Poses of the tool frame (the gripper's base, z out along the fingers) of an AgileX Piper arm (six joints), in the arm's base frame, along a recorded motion.
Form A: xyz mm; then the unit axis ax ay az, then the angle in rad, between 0 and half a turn.
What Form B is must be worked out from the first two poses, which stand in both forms.
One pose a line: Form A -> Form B
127, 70, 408, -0.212, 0.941, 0.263, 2.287 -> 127, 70, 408, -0.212, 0.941, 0.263, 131.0
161, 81, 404, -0.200, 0.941, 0.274, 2.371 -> 161, 81, 404, -0.200, 0.941, 0.274, 135.8
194, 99, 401, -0.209, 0.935, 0.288, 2.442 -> 194, 99, 401, -0.209, 0.935, 0.288, 139.9
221, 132, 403, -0.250, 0.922, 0.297, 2.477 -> 221, 132, 403, -0.250, 0.922, 0.297, 141.9
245, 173, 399, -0.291, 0.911, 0.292, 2.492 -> 245, 173, 399, -0.291, 0.911, 0.292, 142.8
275, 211, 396, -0.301, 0.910, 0.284, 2.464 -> 275, 211, 396, -0.301, 0.910, 0.284, 141.2
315, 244, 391, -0.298, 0.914, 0.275, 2.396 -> 315, 244, 391, -0.298, 0.914, 0.275, 137.3
